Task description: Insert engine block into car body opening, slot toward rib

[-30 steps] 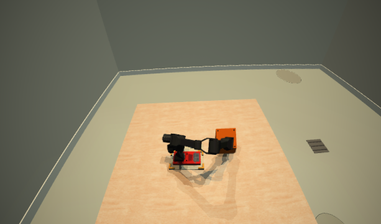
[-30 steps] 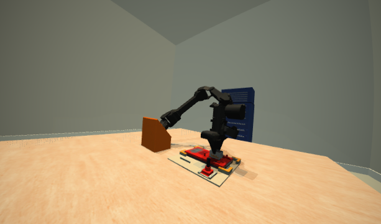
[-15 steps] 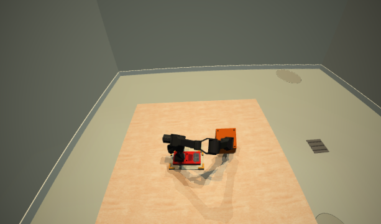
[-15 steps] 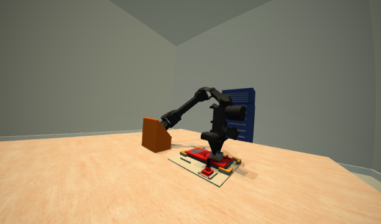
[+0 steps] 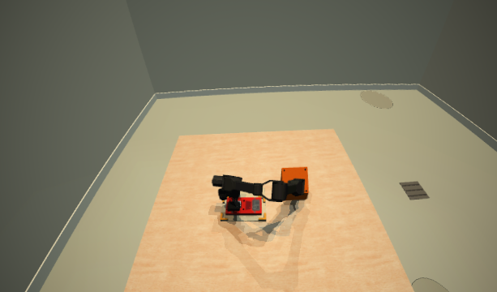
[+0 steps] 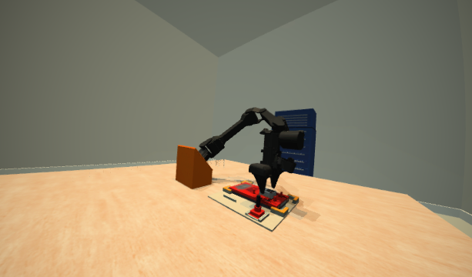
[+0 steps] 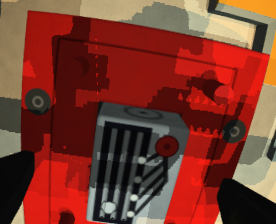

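Now: the grey engine block 2 cm below my gripper tip.
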